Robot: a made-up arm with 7 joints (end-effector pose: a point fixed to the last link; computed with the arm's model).
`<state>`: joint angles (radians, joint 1 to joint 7).
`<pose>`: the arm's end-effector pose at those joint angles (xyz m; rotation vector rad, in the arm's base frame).
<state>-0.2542 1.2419 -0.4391 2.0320 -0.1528 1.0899 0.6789</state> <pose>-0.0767 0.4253 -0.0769 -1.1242 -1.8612 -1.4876</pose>
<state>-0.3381 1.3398 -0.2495 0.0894 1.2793 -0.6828 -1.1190</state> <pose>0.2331 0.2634 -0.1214 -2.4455 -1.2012 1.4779</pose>
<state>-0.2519 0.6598 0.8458 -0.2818 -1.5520 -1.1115 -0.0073</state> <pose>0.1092 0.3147 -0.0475 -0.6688 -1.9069 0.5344</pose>
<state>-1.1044 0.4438 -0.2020 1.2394 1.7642 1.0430 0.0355</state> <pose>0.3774 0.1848 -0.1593 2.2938 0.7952 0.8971</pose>
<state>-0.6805 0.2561 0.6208 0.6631 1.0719 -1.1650 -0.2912</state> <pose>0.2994 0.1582 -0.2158 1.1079 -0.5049 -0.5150</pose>
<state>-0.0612 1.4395 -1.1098 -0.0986 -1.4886 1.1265 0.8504</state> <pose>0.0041 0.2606 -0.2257 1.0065 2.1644 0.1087</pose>
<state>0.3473 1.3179 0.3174 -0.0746 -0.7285 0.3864 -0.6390</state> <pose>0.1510 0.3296 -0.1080 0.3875 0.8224 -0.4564</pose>
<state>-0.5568 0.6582 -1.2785 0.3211 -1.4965 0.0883 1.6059</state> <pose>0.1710 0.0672 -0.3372 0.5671 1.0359 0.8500</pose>
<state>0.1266 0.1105 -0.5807 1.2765 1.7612 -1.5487 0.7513</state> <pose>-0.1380 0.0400 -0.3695 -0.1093 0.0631 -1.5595</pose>
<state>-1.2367 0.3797 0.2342 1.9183 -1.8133 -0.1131 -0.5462</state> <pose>0.3422 0.1494 -0.2627 -1.5398 -0.0554 0.5856</pose>
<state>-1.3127 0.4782 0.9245 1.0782 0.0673 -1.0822 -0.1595</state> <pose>0.3729 0.2351 -0.0387 0.0182 -1.1479 0.5436</pose>
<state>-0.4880 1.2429 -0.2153 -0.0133 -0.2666 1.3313 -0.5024</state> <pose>0.2441 0.2920 -0.0989 0.6260 1.2740 0.0675</pose>
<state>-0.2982 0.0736 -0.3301 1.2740 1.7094 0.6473 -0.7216</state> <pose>0.1019 0.0956 -0.4219 1.8001 1.8313 -1.0266</pose>
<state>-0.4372 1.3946 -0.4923 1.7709 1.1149 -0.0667 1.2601</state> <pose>0.0406 0.4874 -0.0648 2.9004 0.5193 0.1250</pose>
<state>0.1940 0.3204 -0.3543 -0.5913 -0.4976 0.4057 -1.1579</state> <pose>0.0984 0.0447 -0.2282 -0.5067 0.2146 -1.6240</pose>
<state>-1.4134 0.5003 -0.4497 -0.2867 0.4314 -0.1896 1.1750</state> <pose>0.2701 -0.0376 0.0902 -0.1366 -1.8968 0.4118</pose>
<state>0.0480 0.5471 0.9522 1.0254 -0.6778 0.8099 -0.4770</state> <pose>-0.0373 0.3266 -0.3335 -1.1732 0.8785 0.7715</pose>
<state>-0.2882 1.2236 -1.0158 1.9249 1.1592 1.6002 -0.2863</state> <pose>0.0464 0.4261 -0.0457 -1.3196 -1.0347 -0.8876</pose>
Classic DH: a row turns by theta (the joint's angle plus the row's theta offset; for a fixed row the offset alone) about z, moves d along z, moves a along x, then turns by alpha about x. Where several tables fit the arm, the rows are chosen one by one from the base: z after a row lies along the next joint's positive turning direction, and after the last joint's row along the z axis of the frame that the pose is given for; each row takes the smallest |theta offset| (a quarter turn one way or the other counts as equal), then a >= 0, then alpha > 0; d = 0 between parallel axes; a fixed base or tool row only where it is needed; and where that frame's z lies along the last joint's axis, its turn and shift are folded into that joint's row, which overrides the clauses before.
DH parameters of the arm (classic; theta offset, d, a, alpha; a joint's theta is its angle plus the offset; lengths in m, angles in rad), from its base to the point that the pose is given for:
base (fixed): -0.071 0 0 -1.3004
joint 1: -1.3111 0.0537 -0.0197 -1.5708
joint 2: 1.2915 -0.0003 -0.008 1.5708
joint 3: 1.5708 -0.2337 0.0187 -1.5708
joint 4: 1.5708 0.002 0.0104 1.5708
joint 5: 0 0.1514 0.0005 -1.5708
joint 6: -1.5708 0 0.0558 1.5708
joint 7: 0 -0.0002 0 0

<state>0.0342 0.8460 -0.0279 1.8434 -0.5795 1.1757 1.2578</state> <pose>-0.1565 0.3340 -0.2377 -1.0375 -2.0850 -1.1630</pose>
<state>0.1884 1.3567 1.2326 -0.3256 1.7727 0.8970 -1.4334</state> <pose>0.0739 0.2743 0.1421 1.3121 0.9625 1.5596</pose>
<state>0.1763 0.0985 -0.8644 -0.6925 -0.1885 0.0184 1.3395</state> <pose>0.0620 -0.0583 -0.1668 -0.4878 0.2252 0.5402</pose>
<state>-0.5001 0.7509 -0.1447 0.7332 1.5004 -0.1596 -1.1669</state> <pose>0.2650 0.2658 -0.2515 1.7313 1.6978 -1.0680</pose>
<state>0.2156 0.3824 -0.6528 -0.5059 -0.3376 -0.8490 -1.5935</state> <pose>0.0641 0.0318 -0.1922 0.0745 -0.9632 -1.9848</pose>
